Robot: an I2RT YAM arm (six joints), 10 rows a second.
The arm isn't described. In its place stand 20 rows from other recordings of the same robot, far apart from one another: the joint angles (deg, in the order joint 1, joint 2, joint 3, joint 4, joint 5, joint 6), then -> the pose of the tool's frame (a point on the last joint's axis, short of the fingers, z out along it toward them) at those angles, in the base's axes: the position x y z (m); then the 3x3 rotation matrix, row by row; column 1 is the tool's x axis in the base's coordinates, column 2 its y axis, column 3 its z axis.
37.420, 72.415, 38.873, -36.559, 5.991, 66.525 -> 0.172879 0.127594 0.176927; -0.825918 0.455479 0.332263; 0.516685 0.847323 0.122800; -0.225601 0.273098 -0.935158
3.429, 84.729, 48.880, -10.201, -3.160, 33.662 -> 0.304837 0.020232 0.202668; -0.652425 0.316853 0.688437; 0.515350 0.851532 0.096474; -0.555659 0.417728 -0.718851
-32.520, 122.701, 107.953, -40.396, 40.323, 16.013 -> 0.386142 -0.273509 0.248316; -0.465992 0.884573 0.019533; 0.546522 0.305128 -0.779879; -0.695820 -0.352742 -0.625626
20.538, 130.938, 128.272, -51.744, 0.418, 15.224 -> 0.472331 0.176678 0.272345; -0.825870 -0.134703 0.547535; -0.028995 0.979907 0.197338; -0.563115 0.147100 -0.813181
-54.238, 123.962, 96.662, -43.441, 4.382, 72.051 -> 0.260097 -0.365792 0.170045; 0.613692 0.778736 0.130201; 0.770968 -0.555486 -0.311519; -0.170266 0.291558 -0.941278
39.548, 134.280, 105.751, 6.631, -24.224, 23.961 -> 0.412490 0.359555 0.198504; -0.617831 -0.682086 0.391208; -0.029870 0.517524 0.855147; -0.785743 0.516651 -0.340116
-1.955, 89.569, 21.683, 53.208, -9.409, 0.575 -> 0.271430 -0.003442 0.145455; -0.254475 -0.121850 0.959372; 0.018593 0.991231 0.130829; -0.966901 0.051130 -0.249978
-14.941, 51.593, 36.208, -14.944, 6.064, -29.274 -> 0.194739 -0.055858 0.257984; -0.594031 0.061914 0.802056; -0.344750 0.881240 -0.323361; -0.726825 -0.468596 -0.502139
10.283, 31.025, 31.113, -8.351, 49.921, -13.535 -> 0.137288 -0.002777 0.296017; -0.284954 0.579524 0.763514; -0.204842 0.741320 -0.639128; -0.936398 -0.338522 -0.092531
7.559, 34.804, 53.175, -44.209, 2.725, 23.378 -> 0.114655 0.013508 0.350594; -0.431880 0.089756 0.897454; 0.342511 0.936817 0.071133; -0.834366 0.338109 -0.435335
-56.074, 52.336, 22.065, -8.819, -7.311, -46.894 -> 0.107218 -0.151283 0.181879; -0.801111 0.267804 0.535259; -0.106475 0.816277 -0.567763; -0.588969 -0.511833 -0.625414
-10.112, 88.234, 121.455, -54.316, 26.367, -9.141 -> 0.275580 -0.065208 0.523684; -0.439620 0.501760 0.744964; -0.066180 0.809061 -0.583986; -0.895743 -0.306034 -0.322473
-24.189, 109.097, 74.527, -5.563, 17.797, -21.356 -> 0.382907 -0.183925 0.203817; -0.767298 0.347762 0.538809; -0.035449 0.815910 -0.577091; -0.640310 -0.461901 -0.613719
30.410, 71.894, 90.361, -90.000, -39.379, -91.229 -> 0.146813 0.112359 0.402655; 0.581997 -0.805718 -0.109988; -0.554472 -0.492125 0.671099; -0.594845 -0.329593 -0.733163
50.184, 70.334, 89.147, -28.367, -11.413, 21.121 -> 0.155374 0.197383 0.479830; -0.415469 -0.780596 0.466964; 0.053239 0.491621 0.869180; -0.908048 0.385978 -0.162695
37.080, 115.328, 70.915, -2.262, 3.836, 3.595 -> 0.340563 0.254394 0.143853; -0.614657 -0.527454 0.586505; -0.386104 0.849565 0.359392; -0.687837 -0.005550 -0.725844
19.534, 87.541, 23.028, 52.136, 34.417, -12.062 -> 0.260456 0.071056 0.159764; -0.248632 0.196855 0.948383; -0.271129 0.925843 -0.263257; -0.929877 -0.322588 -0.176822
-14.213, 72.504, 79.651, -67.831, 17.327, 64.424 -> 0.219517 -0.066536 0.361149; -0.025971 0.924632 0.379975; 0.894849 0.190940 -0.403469; -0.445613 0.329542 -0.832365
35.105, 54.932, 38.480, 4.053, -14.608, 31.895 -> 0.179890 0.137427 0.294448; -0.549641 -0.550745 0.628152; 0.238600 0.617103 0.749836; -0.800603 0.562017 -0.207777
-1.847, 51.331, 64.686, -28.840, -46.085, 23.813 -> 0.175407 0.020002 0.408243; -0.515252 -0.506598 0.691284; 0.296800 0.651210 0.698452; -0.804005 0.565052 -0.185179
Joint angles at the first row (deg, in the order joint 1, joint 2, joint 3, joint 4, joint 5, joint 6):
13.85, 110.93, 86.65, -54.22, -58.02, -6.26
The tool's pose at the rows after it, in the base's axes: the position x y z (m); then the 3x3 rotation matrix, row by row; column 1 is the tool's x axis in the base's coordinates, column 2 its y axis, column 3 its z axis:
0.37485 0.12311 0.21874; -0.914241 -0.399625 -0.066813; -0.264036 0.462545 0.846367; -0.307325 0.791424 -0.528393
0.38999 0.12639 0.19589; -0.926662 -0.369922 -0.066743; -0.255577 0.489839 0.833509; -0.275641 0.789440 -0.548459
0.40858 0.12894 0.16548; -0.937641 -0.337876 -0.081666; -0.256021 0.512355 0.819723; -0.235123 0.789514 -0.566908
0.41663 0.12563 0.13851; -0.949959 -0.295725 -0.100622; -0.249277 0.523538 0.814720; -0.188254 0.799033 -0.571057
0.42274 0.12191 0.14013; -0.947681 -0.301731 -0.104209; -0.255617 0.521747 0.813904; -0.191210 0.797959 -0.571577
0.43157 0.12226 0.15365; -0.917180 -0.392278 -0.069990; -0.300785 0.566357 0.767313; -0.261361 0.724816 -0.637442
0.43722 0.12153 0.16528; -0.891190 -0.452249 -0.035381; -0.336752 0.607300 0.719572; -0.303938 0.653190 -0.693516
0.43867 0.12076 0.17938; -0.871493 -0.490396 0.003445; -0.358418 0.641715 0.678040; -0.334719 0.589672 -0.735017
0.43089 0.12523 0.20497; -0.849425 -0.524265 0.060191; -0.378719 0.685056 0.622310; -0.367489 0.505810 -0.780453
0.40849 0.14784 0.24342; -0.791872 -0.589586 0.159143; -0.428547 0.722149 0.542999; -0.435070 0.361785 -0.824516
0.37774 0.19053 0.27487; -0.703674 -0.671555 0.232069; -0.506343 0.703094 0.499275; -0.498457 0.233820 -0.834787
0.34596 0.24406 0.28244; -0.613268 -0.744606 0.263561; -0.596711 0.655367 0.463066; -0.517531 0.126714 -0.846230
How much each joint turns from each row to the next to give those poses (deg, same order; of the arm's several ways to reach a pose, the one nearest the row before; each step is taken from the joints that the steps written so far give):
0.00, 1.84, 1.45, 3.50, 1.12, 2.31
0.00, 4.66, 1.68, 2.17, 1.29, 1.27
-0.22, 6.60, 3.41, 0.74, 0.93, -0.09
-0.68, 4.39, 0.98, 0.48, -0.06, -0.21
-0.66, 1.36, 2.76, -2.69, -0.09, -1.80
0.05, 0.28, 4.19, -2.51, 4.96, -3.95
0.00, -0.07, 3.02, -1.86, 4.59, -2.62
0.08, -1.18, 1.53, -0.98, 3.87, -1.16
1.10, -3.84, -0.26, -0.42, 5.18, 0.37
4.17, -6.93, -2.19, 1.62, 8.26, 1.20
7.37, -5.16, -0.94, 1.57, 7.24, 1.05
9.00, -1.01, 0.04, 1.60, 7.08, 0.96

